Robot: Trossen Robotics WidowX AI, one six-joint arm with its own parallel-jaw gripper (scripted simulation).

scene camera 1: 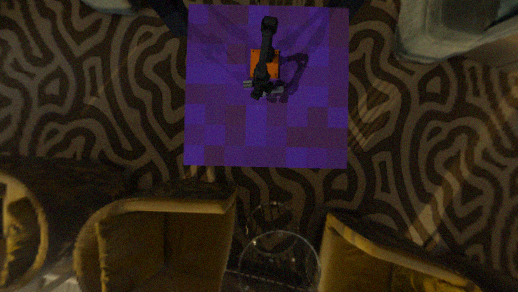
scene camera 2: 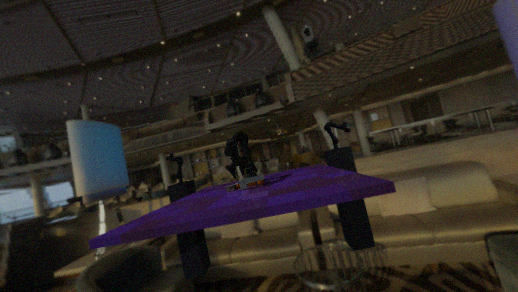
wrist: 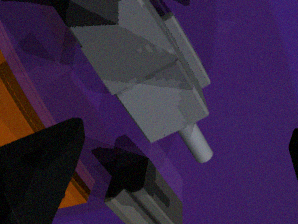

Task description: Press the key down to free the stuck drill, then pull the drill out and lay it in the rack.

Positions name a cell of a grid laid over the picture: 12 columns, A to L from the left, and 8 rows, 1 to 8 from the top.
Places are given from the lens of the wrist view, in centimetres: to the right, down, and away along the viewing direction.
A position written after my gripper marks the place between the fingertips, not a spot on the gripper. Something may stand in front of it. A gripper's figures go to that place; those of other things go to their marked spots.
my gripper (wrist: H5): 2, 1, 10
pale drill bit (wrist: H5): 2, 2, 14
